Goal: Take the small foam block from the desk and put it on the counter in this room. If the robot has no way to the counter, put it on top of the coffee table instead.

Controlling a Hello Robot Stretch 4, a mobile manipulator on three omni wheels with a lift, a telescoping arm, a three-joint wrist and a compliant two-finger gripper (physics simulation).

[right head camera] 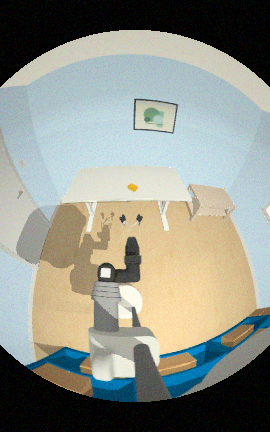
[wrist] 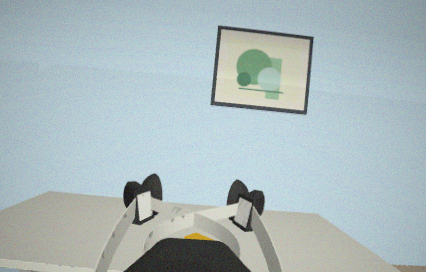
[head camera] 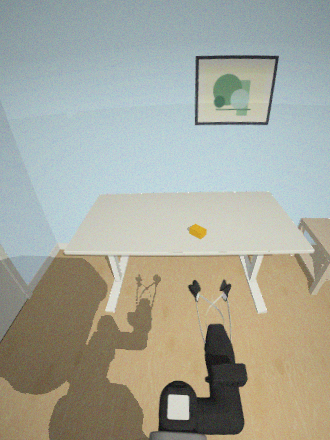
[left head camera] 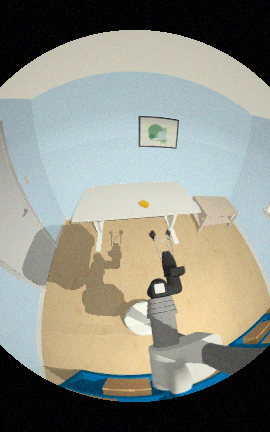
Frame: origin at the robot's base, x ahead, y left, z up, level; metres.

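Seen in the pictures: gripper, fingertip midpoint: (right head camera: 130, 214) (wrist: 195, 193) (head camera: 208, 281) (left head camera: 158, 229); robot's base, link origin: (right head camera: 124, 300) (left head camera: 143, 317).
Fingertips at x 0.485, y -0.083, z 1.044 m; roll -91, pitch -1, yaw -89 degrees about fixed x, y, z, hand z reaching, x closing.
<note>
Offsets run from my fingertips to a thing's top centre. "spot": to the spot under its first point. Level surfaces: height alone.
The small foam block {dx +0.660, dy -0.025, dz -0.306 m} (head camera: 198, 231) (left head camera: 144, 204) (right head camera: 132, 187) is orange-yellow and lies on the white desk {dz -0.352 m} (head camera: 145, 215) (left head camera: 100, 202) (right head camera: 95, 185), right of its middle and towards the front edge. In the wrist view the top of the block (wrist: 197, 236) shows just above the black gripper body, and the desk (wrist: 65, 215) spans behind the fingers. My gripper (head camera: 210, 289) (left head camera: 160, 234) (right head camera: 131, 219) (wrist: 195, 193) is open and empty, in front of the desk's front edge, apart from the block. A low wooden table {dz -0.622 m} (head camera: 320, 235) (left head camera: 217, 204) (right head camera: 212, 194), perhaps the coffee table, stands right of the desk. No counter shows.
A framed picture (head camera: 236, 90) (left head camera: 158, 132) (right head camera: 155, 116) (wrist: 262, 70) hangs on the wall behind the desk. A door {spot: dx +0.302, dy +1.494, dz -0.123 m} (left head camera: 15, 220) (right head camera: 12, 200) is at the left. A blue shelf unit (left head camera: 82, 378) (right head camera: 65, 351) with brown boxes (left head camera: 127, 386) (right head camera: 175, 363) stands near the robot's base.
</note>
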